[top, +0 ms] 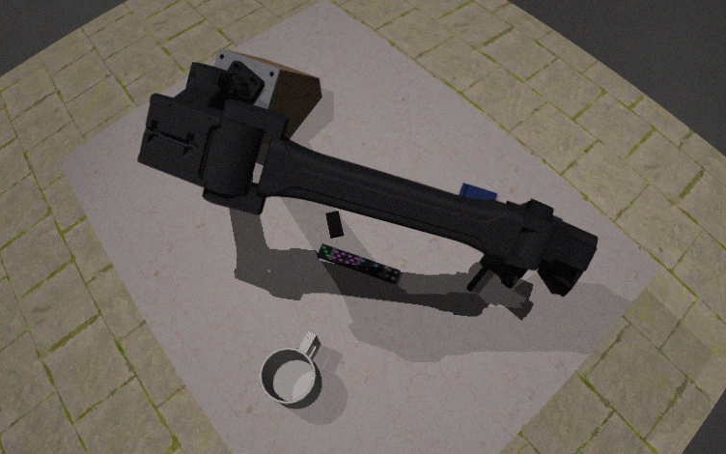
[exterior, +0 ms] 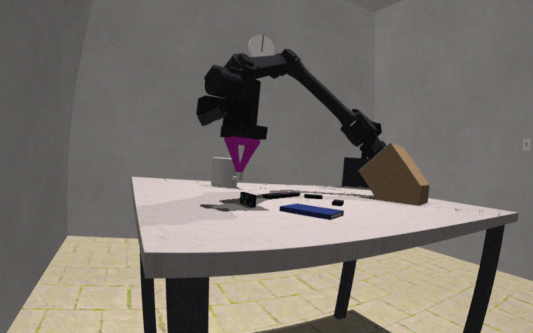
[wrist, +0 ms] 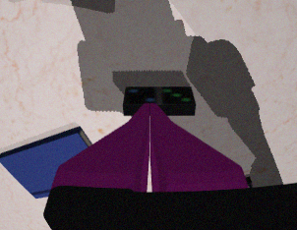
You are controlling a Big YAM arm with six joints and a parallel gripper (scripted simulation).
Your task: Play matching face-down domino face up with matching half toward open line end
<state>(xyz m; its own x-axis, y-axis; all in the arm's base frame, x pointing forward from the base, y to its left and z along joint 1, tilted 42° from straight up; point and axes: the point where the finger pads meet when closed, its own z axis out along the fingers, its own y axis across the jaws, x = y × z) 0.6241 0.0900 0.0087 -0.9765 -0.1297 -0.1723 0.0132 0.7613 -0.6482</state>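
My hand is 70 mm above the domino, 30 mm past it and 10 mm to the left of it. Also, from my hand: blue book: 120 mm behind, 110 mm to the left, 80 mm below; then mug: 380 mm to the right, 150 mm behind, 40 mm below.
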